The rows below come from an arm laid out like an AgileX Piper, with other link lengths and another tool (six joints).
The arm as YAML. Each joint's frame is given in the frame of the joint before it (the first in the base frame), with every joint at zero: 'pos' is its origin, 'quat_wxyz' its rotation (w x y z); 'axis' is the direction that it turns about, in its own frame. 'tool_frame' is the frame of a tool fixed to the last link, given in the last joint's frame.
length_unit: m
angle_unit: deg
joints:
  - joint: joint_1
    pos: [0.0, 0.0, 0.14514]
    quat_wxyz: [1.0, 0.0, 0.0, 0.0]
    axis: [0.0, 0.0, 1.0]
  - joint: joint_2
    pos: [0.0, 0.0, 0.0]
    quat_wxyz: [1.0, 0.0, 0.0, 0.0]
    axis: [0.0, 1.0, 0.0]
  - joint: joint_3
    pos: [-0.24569, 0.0, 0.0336]
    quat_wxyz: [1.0, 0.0, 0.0, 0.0]
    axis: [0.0, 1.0, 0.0]
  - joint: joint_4
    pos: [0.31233, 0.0, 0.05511]
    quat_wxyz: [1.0, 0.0, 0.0, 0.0]
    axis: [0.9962, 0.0, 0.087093]
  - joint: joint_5
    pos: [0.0, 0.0, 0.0]
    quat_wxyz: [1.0, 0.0, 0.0, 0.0]
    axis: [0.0, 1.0, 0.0]
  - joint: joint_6
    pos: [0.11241, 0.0, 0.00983]
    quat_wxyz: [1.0, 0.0, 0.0, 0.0]
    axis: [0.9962, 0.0, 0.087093]
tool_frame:
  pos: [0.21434, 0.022, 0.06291]
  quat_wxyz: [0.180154, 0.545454, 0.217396, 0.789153]
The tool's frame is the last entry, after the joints.
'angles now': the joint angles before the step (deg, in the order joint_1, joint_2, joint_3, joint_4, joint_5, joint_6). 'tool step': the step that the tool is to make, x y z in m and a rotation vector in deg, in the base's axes. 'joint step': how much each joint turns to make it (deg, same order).
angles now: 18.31, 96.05, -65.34, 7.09, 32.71, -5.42
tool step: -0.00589, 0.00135, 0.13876, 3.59, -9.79, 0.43
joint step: 0.00, -15.72, -0.81, -0.15, 6.12, 0.41
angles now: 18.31, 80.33, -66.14, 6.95, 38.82, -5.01
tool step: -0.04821, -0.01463, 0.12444, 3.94, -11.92, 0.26
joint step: 0.01, -20.40, 5.42, -0.06, 2.44, 0.06
